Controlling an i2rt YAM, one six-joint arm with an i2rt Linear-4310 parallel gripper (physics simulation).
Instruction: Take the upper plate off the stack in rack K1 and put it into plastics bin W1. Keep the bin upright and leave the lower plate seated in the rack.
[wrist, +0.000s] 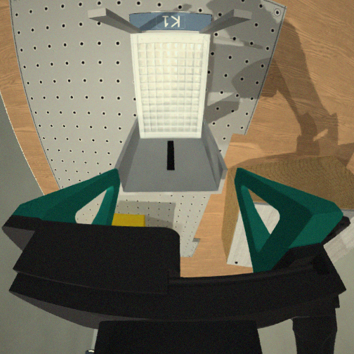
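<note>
The white upper plate (170, 87), with a grid of wells, sits in the grey rack K1 (195, 172), whose blue K1 label shows at the top of the view. The lower plate cannot be told apart from the upper one from this angle. My gripper (176, 174) is open, with its two green fingers wide apart. The fingertips appear on either side of the rack's near end, with the plate beyond them and nothing between them held. A yellow part of plastics bin W1 (129, 220) shows behind the left finger; the rest is hidden by the gripper.
A grey perforated board (75, 95) lies under the rack on the wooden table (295, 107). Two grey arms of the rack flare outward beside the label. A wooden block (295, 175) with a pale face stands at the right, partly behind the right finger. Shadows fall at the upper right.
</note>
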